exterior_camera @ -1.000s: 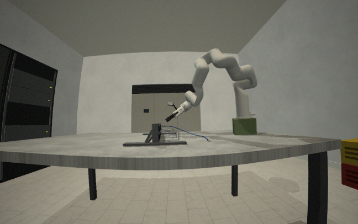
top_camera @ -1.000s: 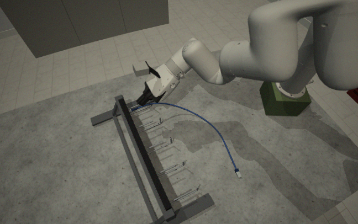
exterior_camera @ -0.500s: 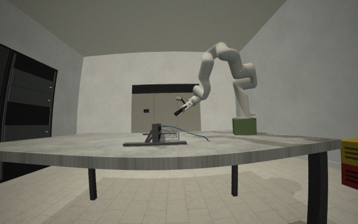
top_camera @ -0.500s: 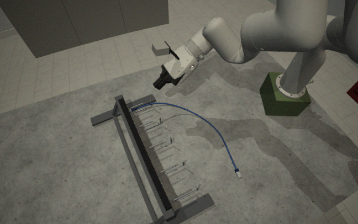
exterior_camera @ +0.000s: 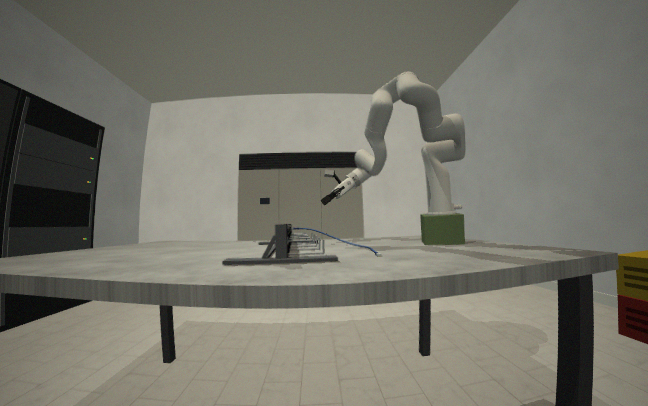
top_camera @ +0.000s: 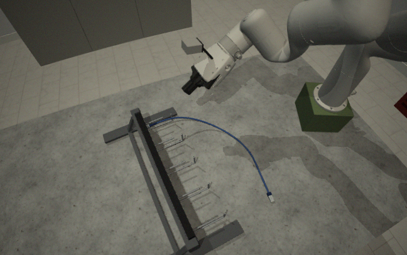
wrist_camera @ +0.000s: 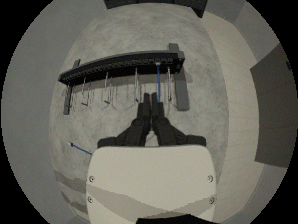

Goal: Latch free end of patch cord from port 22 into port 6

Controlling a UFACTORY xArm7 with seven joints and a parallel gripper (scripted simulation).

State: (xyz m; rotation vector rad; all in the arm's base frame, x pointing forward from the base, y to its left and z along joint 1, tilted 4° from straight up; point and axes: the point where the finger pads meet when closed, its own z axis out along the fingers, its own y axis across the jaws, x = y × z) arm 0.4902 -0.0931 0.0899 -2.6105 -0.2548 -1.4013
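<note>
My hand is 180 mm past the plug, 340 mm to the right of it and 200 mm above it.
</note>
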